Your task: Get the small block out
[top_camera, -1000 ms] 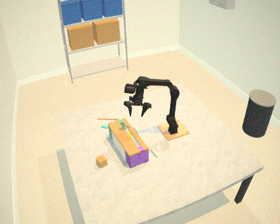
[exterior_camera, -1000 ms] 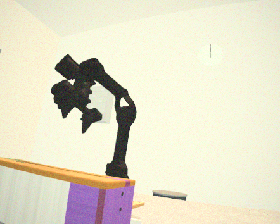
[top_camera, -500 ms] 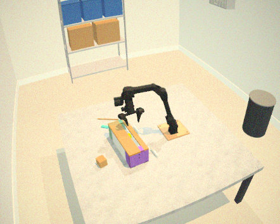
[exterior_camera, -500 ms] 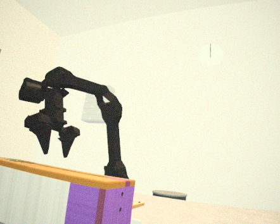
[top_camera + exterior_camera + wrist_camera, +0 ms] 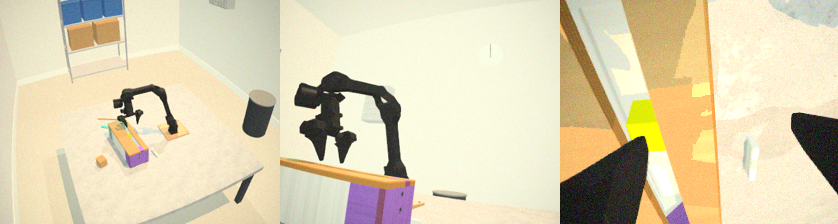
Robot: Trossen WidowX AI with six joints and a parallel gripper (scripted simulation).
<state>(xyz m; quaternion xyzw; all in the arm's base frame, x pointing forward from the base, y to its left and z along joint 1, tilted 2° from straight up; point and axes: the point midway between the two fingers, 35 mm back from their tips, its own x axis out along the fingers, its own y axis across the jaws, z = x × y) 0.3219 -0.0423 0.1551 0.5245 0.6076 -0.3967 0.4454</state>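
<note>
Right now the yellow block is 50 mm below my gripper tip, 50 mm ahead of it and 40 mm to the left of it. Also, from my gripper tip: orange cube: 290 mm ahead, 160 mm to the left, 110 mm below; box: 80 mm below, 60 mm to the left, 30 mm ahead; teal piece: 230 mm to the right, 170 mm ahead, 130 mm below.
</note>
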